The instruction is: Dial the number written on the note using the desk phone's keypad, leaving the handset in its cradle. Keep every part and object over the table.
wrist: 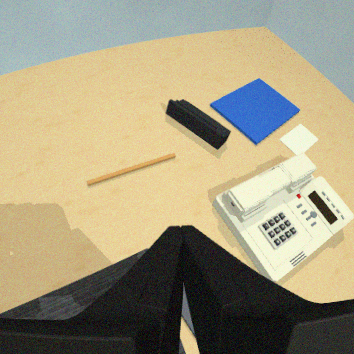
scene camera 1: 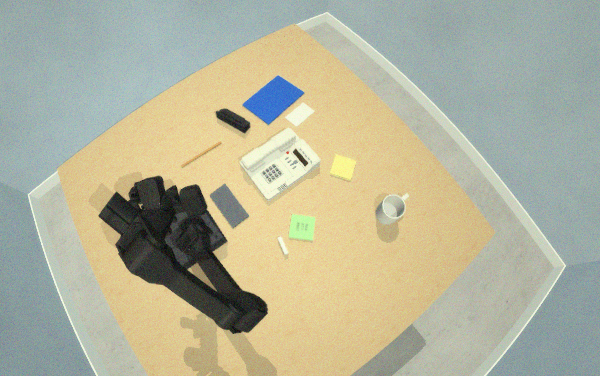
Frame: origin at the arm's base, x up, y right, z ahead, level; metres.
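Seen in the pictures: gripper, fingertip midpoint: (wrist: 180, 236) (scene camera 1: 175, 187); arm's base, origin of the base link: (scene camera 1: 192, 225).
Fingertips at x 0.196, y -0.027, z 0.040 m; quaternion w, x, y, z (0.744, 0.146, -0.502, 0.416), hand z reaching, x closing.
Note:
Pixels of each thing's middle, then the offset from my fingertips to it. Level surfaces: height alone.
- white desk phone, body centre: (wrist: 287, 209) (scene camera 1: 279, 161) dx -0.308, dy -0.022, dz +0.309 m
- table with its handset, body centre: (wrist: 272, 182) (scene camera 1: 269, 149) dx -0.288, dy -0.074, dz +0.304 m
- green note, body centre: (scene camera 1: 302, 227) dx -0.324, dy +0.198, dz +0.233 m
- blank-looking white card, body centre: (wrist: 299, 139) (scene camera 1: 299, 114) dx -0.328, dy -0.144, dz +0.492 m
- blue folder, body centre: (wrist: 257, 106) (scene camera 1: 273, 98) dx -0.325, dy -0.265, dz +0.457 m
- black stapler-like object, body centre: (wrist: 197, 120) (scene camera 1: 233, 119) dx -0.312, dy -0.274, dz +0.279 m
- orange stick, body centre: (wrist: 132, 168) (scene camera 1: 201, 154) dx -0.326, dy -0.230, dz +0.107 m
- grey pad, body centre: (scene camera 1: 228, 205) dx -0.325, dy -0.006, dz +0.086 m
- yellow pad, body centre: (scene camera 1: 343, 167) dx -0.323, dy +0.120, dz +0.474 m
- small white stick, body centre: (scene camera 1: 283, 245) dx -0.319, dy +0.210, dz +0.148 m
- mug, body centre: (scene camera 1: 393, 207) dx -0.286, dy +0.339, dz +0.501 m
- table, its level: dx -0.329 m
The white desk phone (scene camera 1: 295, 176) (wrist: 265, 261) sits on the table with its handset (scene camera 1: 270, 150) (wrist: 272, 186) in the cradle. Its dark-buttoned keypad (scene camera 1: 272, 173) (wrist: 279, 230) is exposed. A green note (scene camera 1: 302, 227) bears small dark marks, too small to read. A blank-looking white card (scene camera 1: 300, 114) (wrist: 299, 139) lies flat behind the phone. My gripper (wrist: 180, 236) is shut and empty, its fingertips together. In the wrist view it is left of the phone, apart from it; in the scene view its fingertips are hard to make out against the black arm.
A blue folder (scene camera 1: 273, 99) (wrist: 255, 111), black stapler-like object (scene camera 1: 233, 120) (wrist: 197, 123) and orange stick (scene camera 1: 201, 154) (wrist: 131, 169) lie beyond the phone or left of it. A grey pad (scene camera 1: 229, 205), yellow pad (scene camera 1: 343, 167), small white stick (scene camera 1: 283, 246) and mug (scene camera 1: 391, 209) are also on the table (scene camera 1: 350, 280).

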